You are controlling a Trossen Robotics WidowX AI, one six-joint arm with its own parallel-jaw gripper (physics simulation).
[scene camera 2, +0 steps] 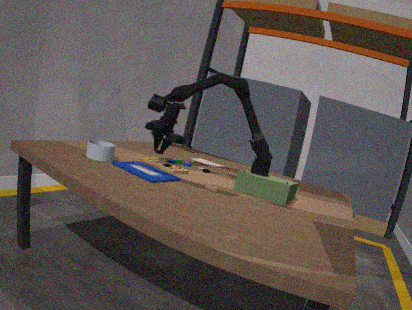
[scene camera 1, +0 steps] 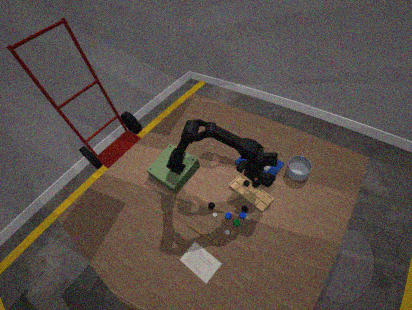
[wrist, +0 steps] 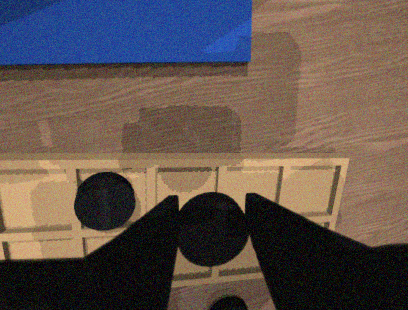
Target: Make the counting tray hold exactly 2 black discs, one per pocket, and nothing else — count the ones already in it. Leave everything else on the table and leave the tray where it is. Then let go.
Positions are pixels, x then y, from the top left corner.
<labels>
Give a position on a tan counting tray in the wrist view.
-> At 310, 184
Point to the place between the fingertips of my gripper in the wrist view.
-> At 212, 203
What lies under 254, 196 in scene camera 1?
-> A tan counting tray.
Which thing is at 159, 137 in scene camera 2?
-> My gripper.
</labels>
